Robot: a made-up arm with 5 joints.
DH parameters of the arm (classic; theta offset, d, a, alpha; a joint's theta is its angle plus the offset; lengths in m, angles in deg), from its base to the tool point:
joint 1: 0 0.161 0 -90
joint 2: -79.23 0 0.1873 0
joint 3: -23.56 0 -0.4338 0
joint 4: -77.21 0 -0.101 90
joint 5: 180 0.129 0 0
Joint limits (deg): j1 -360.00..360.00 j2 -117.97..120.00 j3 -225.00..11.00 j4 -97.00..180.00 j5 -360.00..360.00
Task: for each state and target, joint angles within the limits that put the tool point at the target. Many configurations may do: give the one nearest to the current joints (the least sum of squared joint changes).
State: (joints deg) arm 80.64 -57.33 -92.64 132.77 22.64
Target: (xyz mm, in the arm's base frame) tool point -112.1 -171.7 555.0
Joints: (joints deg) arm 56.86 -89.69 -102.18 152.70 22.64
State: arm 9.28 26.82 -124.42 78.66 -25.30
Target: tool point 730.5 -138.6 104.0
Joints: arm -10.74 58.05 -130.78 54.42 -25.30
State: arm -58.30 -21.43 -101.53 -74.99 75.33
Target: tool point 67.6 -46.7 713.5
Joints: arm -34.64 -26.71 -98.60 -89.03 75.33
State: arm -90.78 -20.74 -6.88 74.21 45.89
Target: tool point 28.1 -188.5 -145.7
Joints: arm -81.52 -22.26 -4.62 82.35 45.89
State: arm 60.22 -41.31 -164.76 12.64 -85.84
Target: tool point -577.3 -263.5 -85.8
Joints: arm 24.53 -72.41 -211.32 -8.32 -85.84
